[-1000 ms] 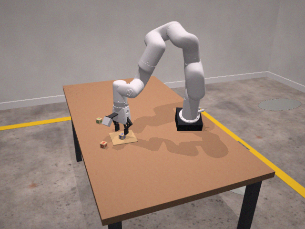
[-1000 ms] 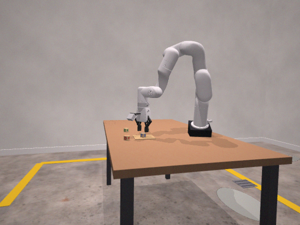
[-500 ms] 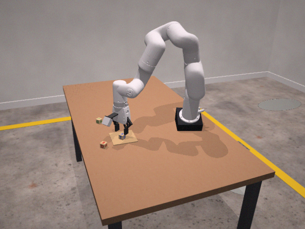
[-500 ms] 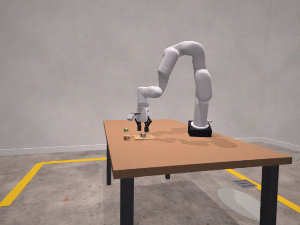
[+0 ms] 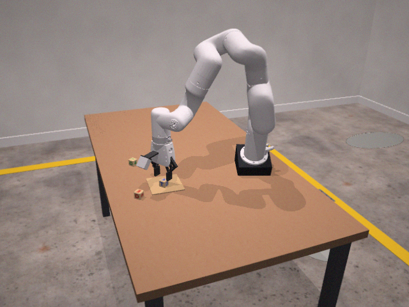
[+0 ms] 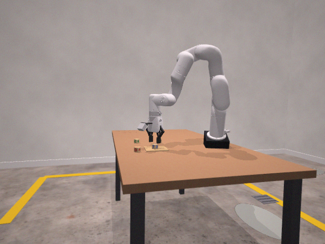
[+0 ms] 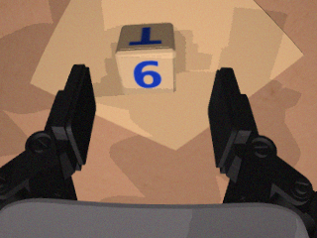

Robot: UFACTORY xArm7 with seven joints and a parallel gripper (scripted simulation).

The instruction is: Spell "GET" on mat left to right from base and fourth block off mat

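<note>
Right now my hand is 10 mm past the tan mat, 10 mm to the left of it and 60 mm above it. The rest, counted from my hand: green-lettered block 80 mm ahead, 240 mm to the right, 40 mm below; black-lettered block 90 mm behind, 230 mm to the right, 40 mm below; red-lettered block 120 mm ahead, 50 mm to the left, 40 mm below.
</note>
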